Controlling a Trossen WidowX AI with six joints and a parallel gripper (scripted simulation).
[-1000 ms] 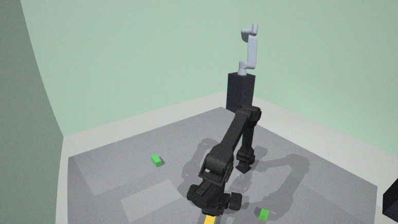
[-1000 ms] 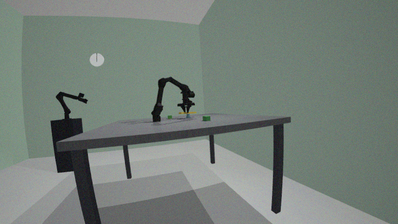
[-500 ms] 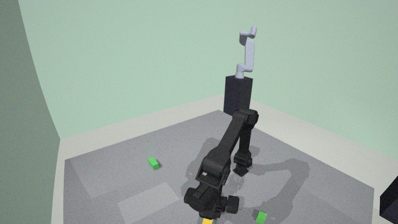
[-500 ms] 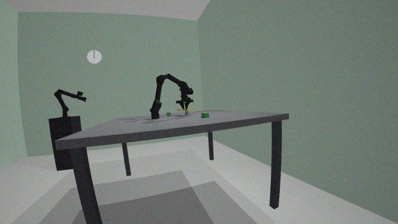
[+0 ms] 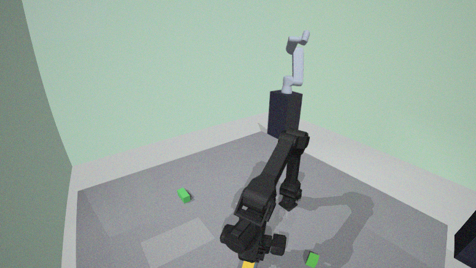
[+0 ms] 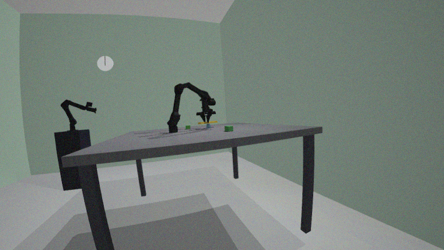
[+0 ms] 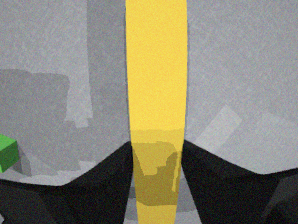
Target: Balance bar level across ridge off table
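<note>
Now: the yellow bar 2 cm to the left of my gripper tip and 2 cm ahead of it.
</note>
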